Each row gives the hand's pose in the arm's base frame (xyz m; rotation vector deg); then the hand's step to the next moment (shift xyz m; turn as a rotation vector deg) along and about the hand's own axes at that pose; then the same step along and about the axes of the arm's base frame.
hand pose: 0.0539 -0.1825 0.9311 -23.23 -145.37 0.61
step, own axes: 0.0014 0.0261 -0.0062 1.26 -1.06 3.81
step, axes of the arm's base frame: 0.0096 0.0248 0.0035 -3.34 -0.35 -2.43
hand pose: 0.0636 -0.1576 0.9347 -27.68 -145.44 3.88
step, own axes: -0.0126 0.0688 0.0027 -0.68 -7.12 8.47
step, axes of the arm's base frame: 0.0309 0.0600 -0.0188 -6.26 -6.46 -6.48
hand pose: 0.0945 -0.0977 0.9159 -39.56 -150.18 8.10
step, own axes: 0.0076 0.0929 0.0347 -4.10 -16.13 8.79
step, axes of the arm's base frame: 0.0208 0.0850 -0.0473 -7.74 -15.98 -6.24
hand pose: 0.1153 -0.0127 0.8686 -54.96 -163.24 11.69
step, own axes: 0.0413 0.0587 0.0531 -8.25 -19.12 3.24
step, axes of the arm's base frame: -0.0067 0.0668 -0.0588 -5.31 -20.38 -0.61
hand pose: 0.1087 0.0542 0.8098 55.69 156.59 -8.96
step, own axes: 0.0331 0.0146 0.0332 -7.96 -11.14 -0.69
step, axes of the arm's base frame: -0.0095 0.0255 -0.0409 -1.20 -13.33 2.94
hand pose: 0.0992 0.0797 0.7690 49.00 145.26 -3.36
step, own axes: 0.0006 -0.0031 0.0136 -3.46 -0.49 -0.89
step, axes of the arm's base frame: 0.0034 -0.0046 -0.0127 1.77 -2.18 2.26
